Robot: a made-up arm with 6 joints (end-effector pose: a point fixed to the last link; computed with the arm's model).
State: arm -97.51 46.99 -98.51 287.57 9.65 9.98
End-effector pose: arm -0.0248 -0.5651 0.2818 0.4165 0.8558 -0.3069 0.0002
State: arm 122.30 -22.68 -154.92 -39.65 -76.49 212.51
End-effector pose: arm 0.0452 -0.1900 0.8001 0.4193 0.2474 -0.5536 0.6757
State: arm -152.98 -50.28 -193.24 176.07 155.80 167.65
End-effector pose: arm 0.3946 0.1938 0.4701 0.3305 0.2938 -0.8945 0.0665
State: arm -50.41 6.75 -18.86 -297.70 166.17 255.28
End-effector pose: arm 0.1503 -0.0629 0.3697 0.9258 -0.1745 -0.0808 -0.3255
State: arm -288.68 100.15 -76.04 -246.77 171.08 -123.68
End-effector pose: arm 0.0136 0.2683 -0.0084 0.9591 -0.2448 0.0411 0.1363
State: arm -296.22 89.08 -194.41 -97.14 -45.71 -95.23
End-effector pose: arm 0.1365 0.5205 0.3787 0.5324 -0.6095 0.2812 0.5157
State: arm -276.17 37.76 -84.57 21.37 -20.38 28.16
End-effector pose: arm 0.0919 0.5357 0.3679 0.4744 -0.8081 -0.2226 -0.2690
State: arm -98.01 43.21 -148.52 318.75 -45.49 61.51
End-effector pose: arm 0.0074 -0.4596 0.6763 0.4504 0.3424 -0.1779 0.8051
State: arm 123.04 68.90 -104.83 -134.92 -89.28 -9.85
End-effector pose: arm -0.2623 0.2906 0.1880 0.5124 0.6861 -0.4915 0.1588
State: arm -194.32 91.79 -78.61 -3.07 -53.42 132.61
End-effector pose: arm -0.3596 0.0858 -0.0534 0.1637 -0.8934 -0.2886 0.3027
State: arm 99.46 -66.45 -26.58 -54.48 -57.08 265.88
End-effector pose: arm -0.0919 0.0139 0.5942 0.1011 -0.4594 0.1762 0.8647
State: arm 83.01 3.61 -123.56 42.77 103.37 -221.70
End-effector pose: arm -0.0248 0.3514 0.7145 0.0061 -0.8787 0.3083 0.3645
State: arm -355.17 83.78 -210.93 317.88 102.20 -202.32
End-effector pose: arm 0.5346 -0.0209 0.4654 0.1496 -0.0680 0.9209 -0.3534
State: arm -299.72 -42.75 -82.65 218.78 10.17 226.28
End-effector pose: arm 0.0427 0.1389 0.7638 0.8676 -0.3757 0.1330 -0.2974
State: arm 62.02 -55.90 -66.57 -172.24 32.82 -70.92
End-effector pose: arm 0.0452 0.0878 0.7417 0.9754 -0.1766 0.1292 -0.0281
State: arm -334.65 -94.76 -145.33 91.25 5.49 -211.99
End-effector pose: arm -0.5297 -0.3156 0.4604 0.6552 -0.1857 -0.4671 0.5639
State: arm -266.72 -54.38 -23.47 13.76 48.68 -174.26
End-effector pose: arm -0.0157 0.1888 0.4611 0.0810 -0.6257 0.7311 0.2596
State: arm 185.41 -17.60 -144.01 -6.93 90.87 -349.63
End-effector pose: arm -0.0975 0.0013 0.8842 0.5790 -0.0709 -0.8116 0.0310
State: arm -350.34 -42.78 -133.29 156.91 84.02 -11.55
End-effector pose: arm -0.2555 -0.0122 0.8878 0.7476 -0.0206 -0.6452 -0.1564
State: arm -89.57 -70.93 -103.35 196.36 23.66 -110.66
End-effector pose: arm 0.0058 0.2337 0.8158 0.0362 -0.0637 0.1451 0.9867
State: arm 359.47 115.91 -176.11 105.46 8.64 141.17
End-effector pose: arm 0.5579 -0.0566 0.0015 0.3995 0.4413 0.7305 0.3349
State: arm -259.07 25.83 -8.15 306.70 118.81 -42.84
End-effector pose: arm 0.0713 0.0860 0.2499 0.7059 -0.1678 0.4034 -0.5575
